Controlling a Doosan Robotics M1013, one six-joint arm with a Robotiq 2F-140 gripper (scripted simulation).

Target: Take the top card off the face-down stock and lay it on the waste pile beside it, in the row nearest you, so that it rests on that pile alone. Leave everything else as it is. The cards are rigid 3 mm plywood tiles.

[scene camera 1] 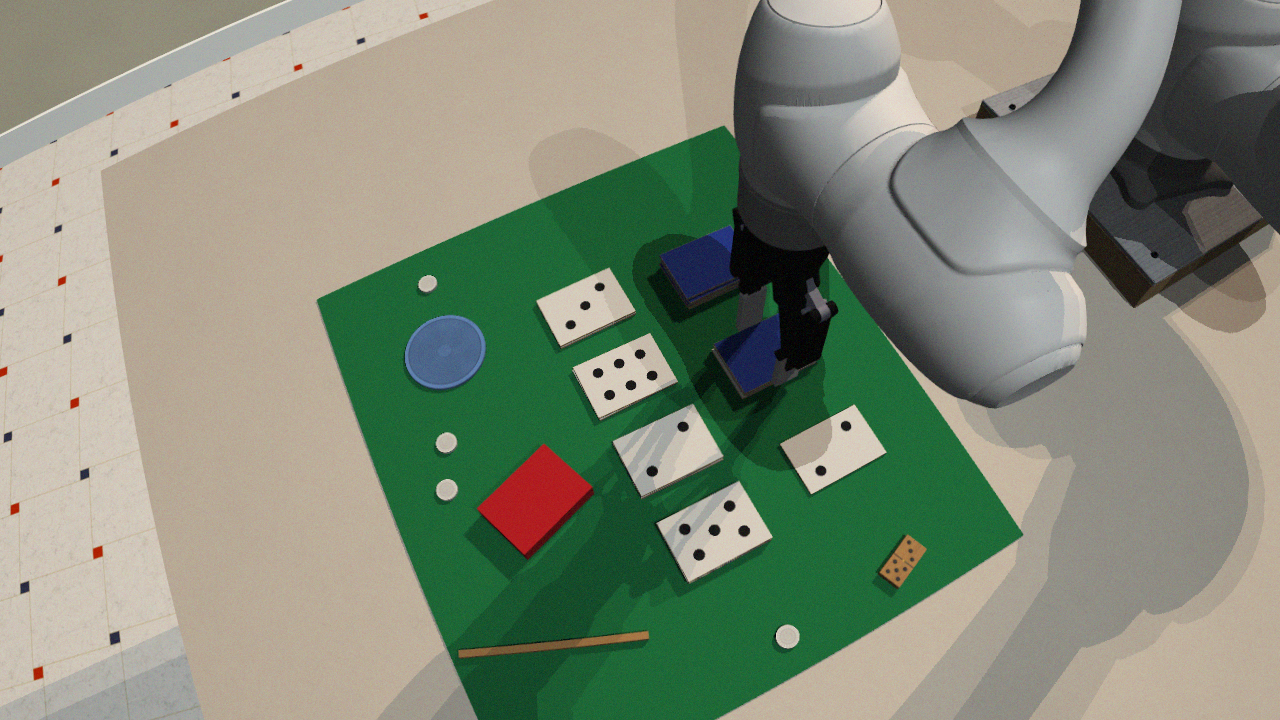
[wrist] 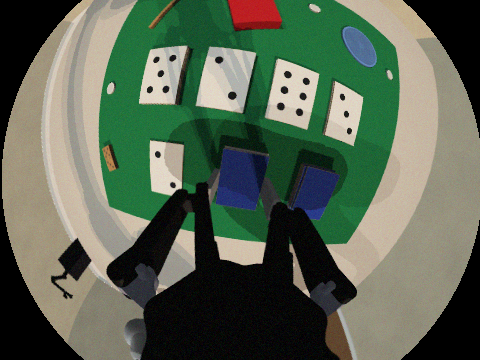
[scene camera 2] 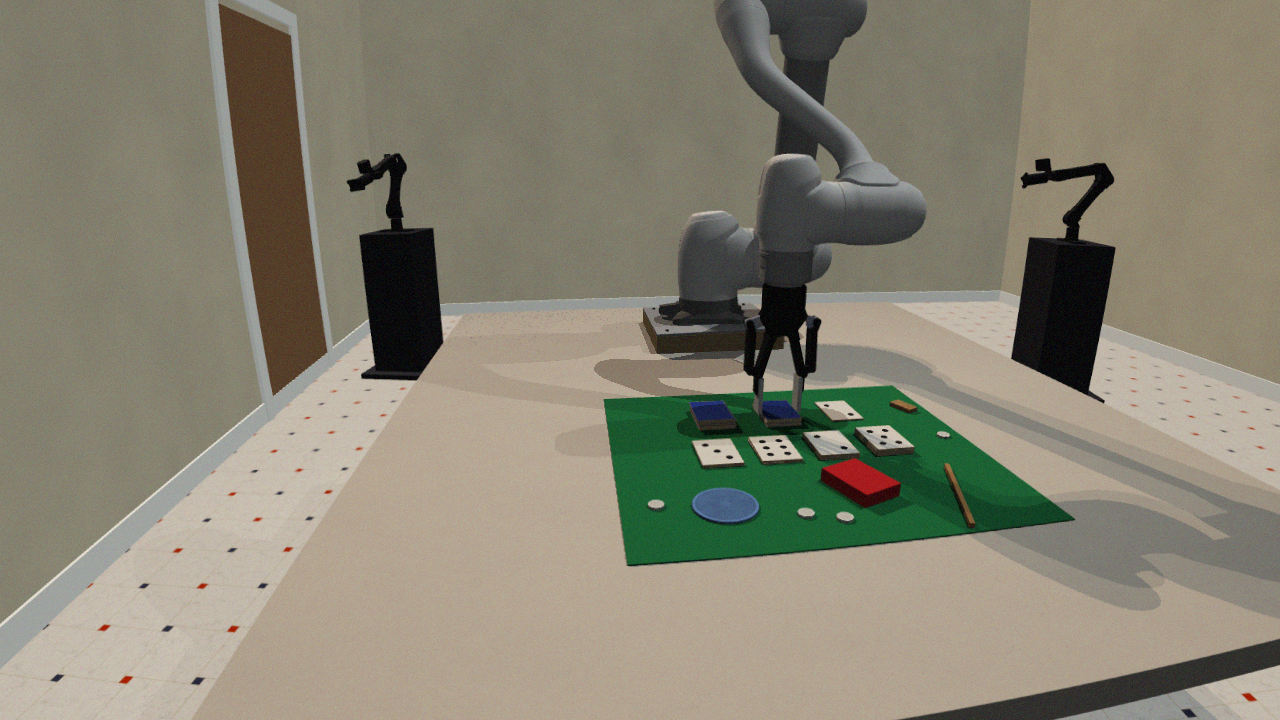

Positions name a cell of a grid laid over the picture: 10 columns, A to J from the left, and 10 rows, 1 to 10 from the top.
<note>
In view: my gripper (scene camera 1: F5), a wooden stick (scene camera 1: E9) and a red box (scene camera 1: E7).
The red box shows as well in scene camera 2 (scene camera 2: G7). My gripper is seen too in the wrist view (wrist: F6) and in scene camera 2 (scene camera 2: G6).
</note>
